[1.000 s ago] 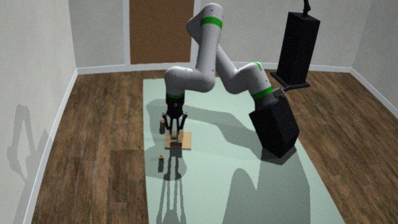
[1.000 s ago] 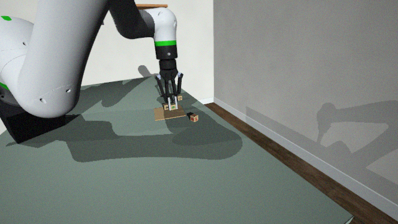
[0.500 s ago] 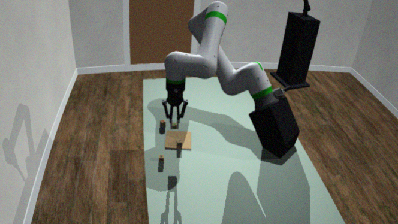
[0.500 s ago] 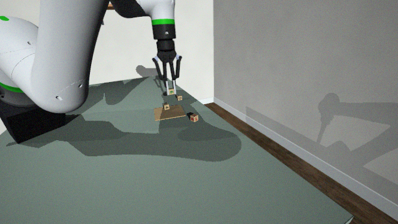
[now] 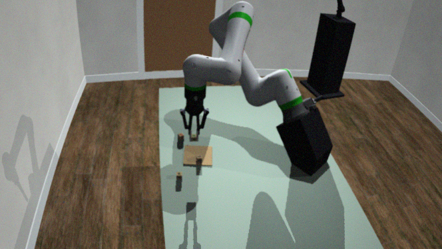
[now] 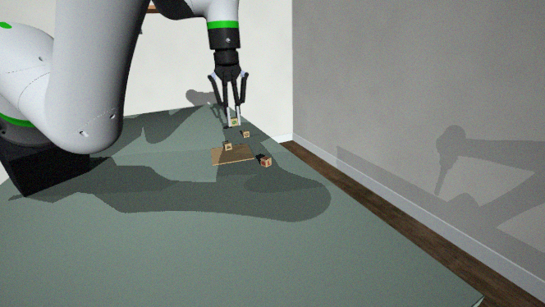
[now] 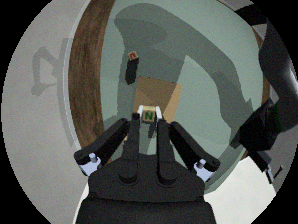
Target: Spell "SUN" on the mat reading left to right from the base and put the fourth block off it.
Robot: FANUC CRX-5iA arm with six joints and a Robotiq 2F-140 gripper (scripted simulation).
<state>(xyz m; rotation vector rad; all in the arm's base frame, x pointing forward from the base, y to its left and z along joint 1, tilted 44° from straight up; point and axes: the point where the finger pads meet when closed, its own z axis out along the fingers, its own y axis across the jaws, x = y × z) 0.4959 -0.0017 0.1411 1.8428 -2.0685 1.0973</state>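
My hand is 20 mm past the tan mat and 140 mm above it.
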